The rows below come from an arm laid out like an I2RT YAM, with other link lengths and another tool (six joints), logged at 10 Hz.
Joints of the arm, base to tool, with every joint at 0 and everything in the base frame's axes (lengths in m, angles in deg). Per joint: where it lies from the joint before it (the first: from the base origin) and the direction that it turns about. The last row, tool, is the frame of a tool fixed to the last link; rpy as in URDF.
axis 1: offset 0 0 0.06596 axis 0 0 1
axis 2: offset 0.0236 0.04 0.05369 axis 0 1 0
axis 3: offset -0.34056 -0.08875 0 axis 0 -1 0
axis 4: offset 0.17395 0.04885 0.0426 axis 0 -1 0
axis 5: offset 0.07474 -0.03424 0.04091 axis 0 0 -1
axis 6: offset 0.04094 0 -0.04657 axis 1 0 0
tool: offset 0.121 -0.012 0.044 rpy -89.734 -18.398 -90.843
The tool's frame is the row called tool.
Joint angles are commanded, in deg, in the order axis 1, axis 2, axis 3, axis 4, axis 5, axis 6. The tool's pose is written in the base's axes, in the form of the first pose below.
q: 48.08 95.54 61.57 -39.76 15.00 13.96
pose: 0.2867, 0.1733, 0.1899, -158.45, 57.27, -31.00
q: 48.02 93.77 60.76 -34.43 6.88 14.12
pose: 0.2810, 0.1990, 0.1985, -151.37, 53.94, -22.54
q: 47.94 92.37 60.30 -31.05 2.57 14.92
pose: 0.2784, 0.2125, 0.2089, -146.31, 52.37, -18.61
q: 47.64 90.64 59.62 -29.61 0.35 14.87
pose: 0.2746, 0.2150, 0.2175, -143.65, 51.05, -17.01
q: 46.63 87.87 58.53 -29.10 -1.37 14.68
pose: 0.2696, 0.2082, 0.2275, -141.16, 50.67, -16.27
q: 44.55 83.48 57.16 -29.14 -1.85 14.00
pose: 0.2657, 0.1897, 0.2429, -137.97, 51.20, -18.09
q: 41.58 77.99 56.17 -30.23 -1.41 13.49
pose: 0.2612, 0.1621, 0.2617, -134.10, 53.23, -21.62
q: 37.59 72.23 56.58 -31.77 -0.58 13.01
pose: 0.2583, 0.1306, 0.2870, -128.75, 56.12, -26.73
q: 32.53 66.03 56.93 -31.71 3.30 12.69
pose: 0.2577, 0.0875, 0.3179, -121.05, 61.19, -36.71
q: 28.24 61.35 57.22 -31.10 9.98 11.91
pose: 0.2553, 0.0433, 0.3440, -114.16, 67.05, -48.83
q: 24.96 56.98 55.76 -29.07 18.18 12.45
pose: 0.2455, -0.0013, 0.3621, -106.08, 74.34, -60.60
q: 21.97 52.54 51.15 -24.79 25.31 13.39
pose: 0.2284, -0.0406, 0.3657, -97.70, 81.17, -70.09
